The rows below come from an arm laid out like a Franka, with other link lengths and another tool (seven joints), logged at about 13 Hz.
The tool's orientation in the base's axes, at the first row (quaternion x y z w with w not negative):
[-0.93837, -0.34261, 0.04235, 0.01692]
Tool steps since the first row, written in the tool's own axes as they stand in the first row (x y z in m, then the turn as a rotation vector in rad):
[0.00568, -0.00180, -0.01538, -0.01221, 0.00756, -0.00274]
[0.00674, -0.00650, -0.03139, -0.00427, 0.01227, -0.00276]
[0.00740, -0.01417, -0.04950, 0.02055, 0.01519, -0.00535]
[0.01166, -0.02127, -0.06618, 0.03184, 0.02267, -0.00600]
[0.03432, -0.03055, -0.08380, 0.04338, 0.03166, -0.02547]
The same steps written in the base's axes. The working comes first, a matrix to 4 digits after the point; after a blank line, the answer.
The tool's axes in the first row as the columns of a matrix, in the base's axes (used below as rounded here):
[0.7616, 0.6416, -0.0911]
[0.6444, -0.7647, 0.0027]
[-0.0679, -0.0608, -0.9958]

[0.00457, 0.00500, 0.01504, -0.00420, -0.01366, 0.00310]
[0.00382, 0.00923, 0.03120, 0.00487, -0.01214, 0.00229]
[0.00105, 0.01547, 0.04965, 0.02588, 0.00161, 0.00301]
[0.00126, 0.02360, 0.06640, 0.03934, 0.00317, 0.00243]
[0.01417, 0.04525, 0.08298, 0.05567, 0.00367, 0.02049]

